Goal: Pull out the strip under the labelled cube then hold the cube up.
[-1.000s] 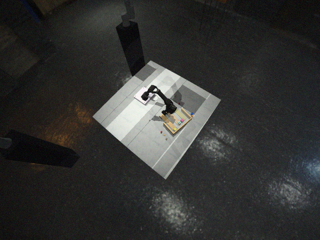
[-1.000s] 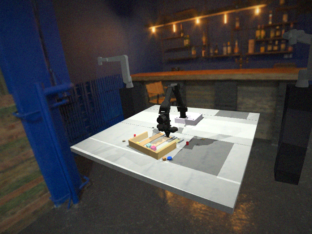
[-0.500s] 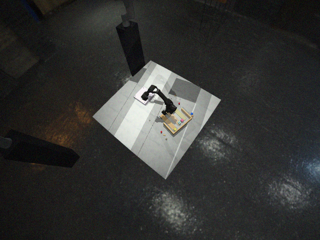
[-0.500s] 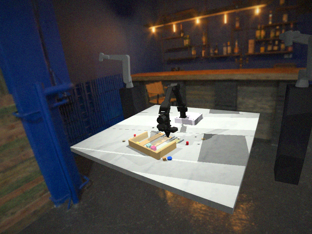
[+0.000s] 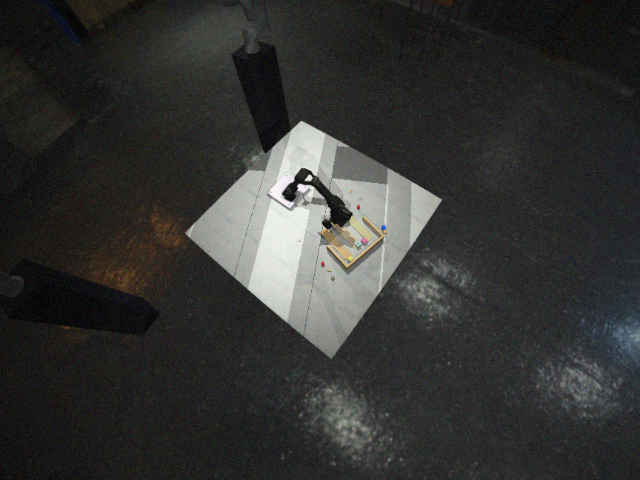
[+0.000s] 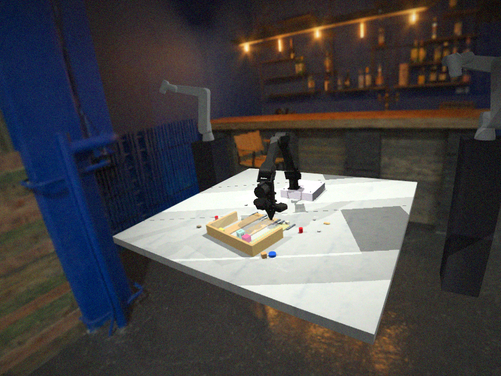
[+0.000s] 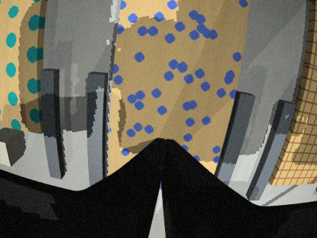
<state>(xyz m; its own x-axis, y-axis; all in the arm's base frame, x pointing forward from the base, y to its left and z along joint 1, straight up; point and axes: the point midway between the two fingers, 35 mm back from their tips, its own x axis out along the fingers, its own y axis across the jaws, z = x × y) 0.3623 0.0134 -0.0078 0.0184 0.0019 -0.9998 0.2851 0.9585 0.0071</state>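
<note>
My gripper tip is 20 cm short of the teal cube labelled m, 6 cm to the left of it and 1 cm below it. The rest, counted from my gripper tip: small tan block (31 cm ahead, 12 cm to the left); then blue disc (29 cm ahead, 14 cm to the left).
</note>
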